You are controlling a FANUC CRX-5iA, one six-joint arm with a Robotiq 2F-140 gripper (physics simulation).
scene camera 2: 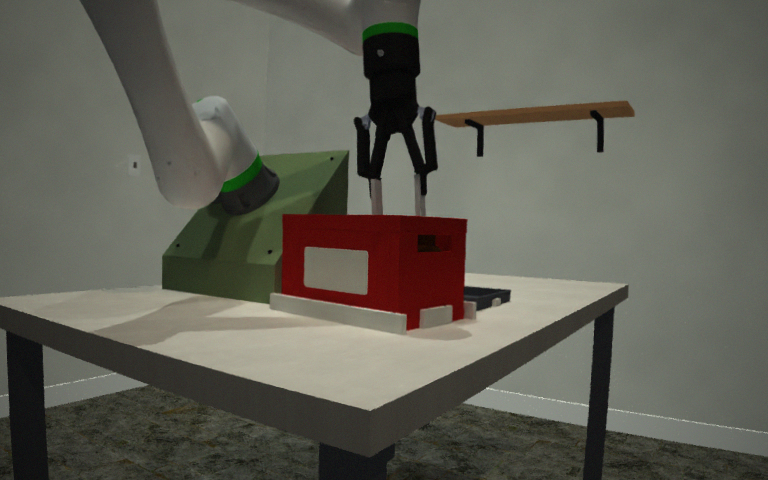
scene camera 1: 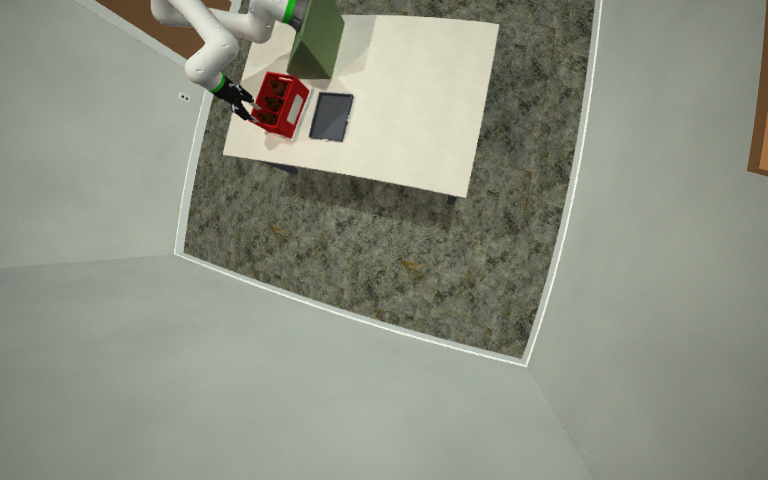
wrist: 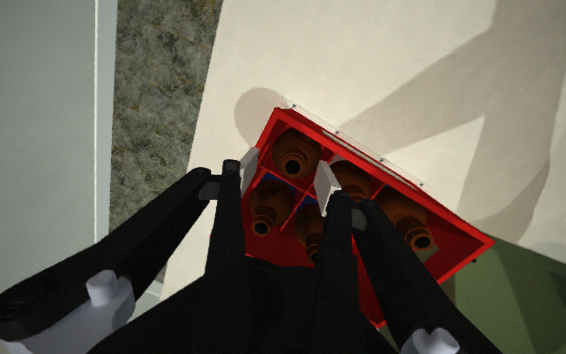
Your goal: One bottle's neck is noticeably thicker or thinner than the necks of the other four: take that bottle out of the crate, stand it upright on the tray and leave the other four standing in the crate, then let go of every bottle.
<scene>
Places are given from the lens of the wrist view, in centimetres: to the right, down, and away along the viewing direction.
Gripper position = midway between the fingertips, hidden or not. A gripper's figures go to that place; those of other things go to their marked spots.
my gripper (wrist: 287, 165): 0, -1, 20
bottle (wrist: 294, 154): 1, -3, 21
</scene>
